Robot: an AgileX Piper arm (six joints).
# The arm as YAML. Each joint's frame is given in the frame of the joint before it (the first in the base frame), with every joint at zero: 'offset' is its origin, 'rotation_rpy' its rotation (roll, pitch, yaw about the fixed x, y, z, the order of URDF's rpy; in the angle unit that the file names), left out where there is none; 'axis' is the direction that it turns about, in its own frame. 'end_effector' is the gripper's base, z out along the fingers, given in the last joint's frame.
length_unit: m
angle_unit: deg
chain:
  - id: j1
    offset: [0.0, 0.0, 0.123]
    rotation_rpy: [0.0, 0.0, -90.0]
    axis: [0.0, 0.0, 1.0]
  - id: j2
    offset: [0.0, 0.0, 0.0]
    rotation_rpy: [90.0, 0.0, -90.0]
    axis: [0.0, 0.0, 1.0]
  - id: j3
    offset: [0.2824, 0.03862, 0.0]
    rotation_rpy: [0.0, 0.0, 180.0]
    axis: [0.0, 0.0, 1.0]
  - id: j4
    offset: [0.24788, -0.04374, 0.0]
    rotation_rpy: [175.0, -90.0, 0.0]
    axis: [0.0, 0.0, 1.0]
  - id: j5
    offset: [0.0, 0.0, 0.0]
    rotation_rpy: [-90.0, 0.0, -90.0]
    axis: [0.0, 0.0, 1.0]
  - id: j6
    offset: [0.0, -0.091, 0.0]
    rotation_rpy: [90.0, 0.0, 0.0]
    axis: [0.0, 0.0, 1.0]
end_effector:
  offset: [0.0, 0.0, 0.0]
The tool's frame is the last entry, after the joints.
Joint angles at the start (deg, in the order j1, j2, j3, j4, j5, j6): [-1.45, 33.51, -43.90, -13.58, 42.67, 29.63]
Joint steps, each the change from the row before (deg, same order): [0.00, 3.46, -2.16, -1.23, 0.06, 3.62]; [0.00, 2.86, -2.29, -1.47, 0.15, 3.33]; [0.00, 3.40, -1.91, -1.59, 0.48, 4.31]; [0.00, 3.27, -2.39, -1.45, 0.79, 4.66]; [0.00, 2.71, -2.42, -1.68, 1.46, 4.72]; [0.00, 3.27, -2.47, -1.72, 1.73, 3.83]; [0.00, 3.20, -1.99, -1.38, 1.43, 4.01]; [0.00, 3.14, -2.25, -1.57, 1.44, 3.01]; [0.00, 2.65, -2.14, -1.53, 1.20, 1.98]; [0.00, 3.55, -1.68, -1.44, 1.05, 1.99]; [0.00, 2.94, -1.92, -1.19, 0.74, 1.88]
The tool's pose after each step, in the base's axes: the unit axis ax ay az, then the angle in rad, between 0 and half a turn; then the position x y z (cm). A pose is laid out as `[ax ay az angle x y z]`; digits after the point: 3 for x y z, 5 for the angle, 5 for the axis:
[0.25672 0.96621 0.02322 2.04680 11.439 -1.868 36.441]
[0.28013 0.95963 0.02523 2.05409 12.478 -2.052 37.132]
[0.31055 0.95016 0.02749 2.08139 13.793 -2.267 37.394]
[0.34502 0.93803 0.03241 2.10335 15.044 -2.479 37.841]
[0.38097 0.92397 0.03381 2.12366 16.018 -2.737 38.323]
[0.40936 0.91198 0.02680 2.15392 17.249 -3.022 38.593]
[0.43860 0.89840 0.02247 2.18675 18.517 -3.264 38.579]
[0.45980 0.88794 0.01232 2.21118 19.770 -3.530 38.673]
[0.47315 0.88098 0.00028 2.22490 20.843 -3.780 38.848]
[0.48397 0.87494 -0.01583 2.25722 22.357 -4.026 38.390]
[0.49515 0.86843 -0.02566 2.27300 23.641 -4.224 38.241]

